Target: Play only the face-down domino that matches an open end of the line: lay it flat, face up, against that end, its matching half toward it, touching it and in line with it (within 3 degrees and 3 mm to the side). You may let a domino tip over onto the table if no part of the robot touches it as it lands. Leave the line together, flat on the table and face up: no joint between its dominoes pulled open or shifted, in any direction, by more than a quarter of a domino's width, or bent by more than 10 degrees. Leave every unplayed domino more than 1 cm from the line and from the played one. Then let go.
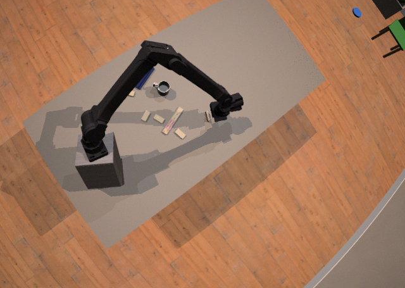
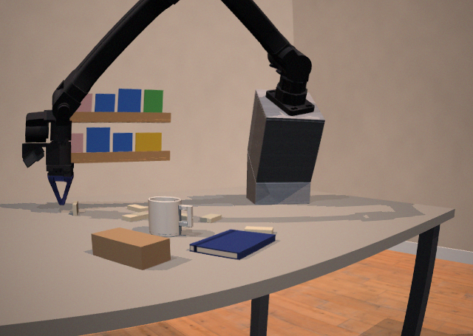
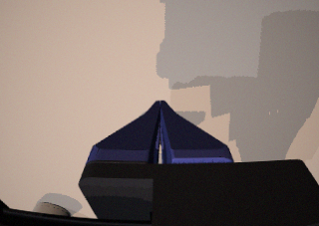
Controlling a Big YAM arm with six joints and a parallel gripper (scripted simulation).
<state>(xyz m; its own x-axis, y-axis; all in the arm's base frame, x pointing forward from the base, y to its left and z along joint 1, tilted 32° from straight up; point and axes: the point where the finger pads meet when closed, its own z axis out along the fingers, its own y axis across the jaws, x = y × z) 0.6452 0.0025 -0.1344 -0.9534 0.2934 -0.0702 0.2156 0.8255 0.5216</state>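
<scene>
Right now the cream domino is 40 mm behind my hand, 10 mm to the left of it and 20 mm below it. From my hand the other things lie so: blue book: 270 mm behind, 370 mm to the left, 20 mm below; brown box: 80 mm behind, 390 mm to the left, 10 mm below; white mug: 200 mm behind, 240 mm to the left.
</scene>
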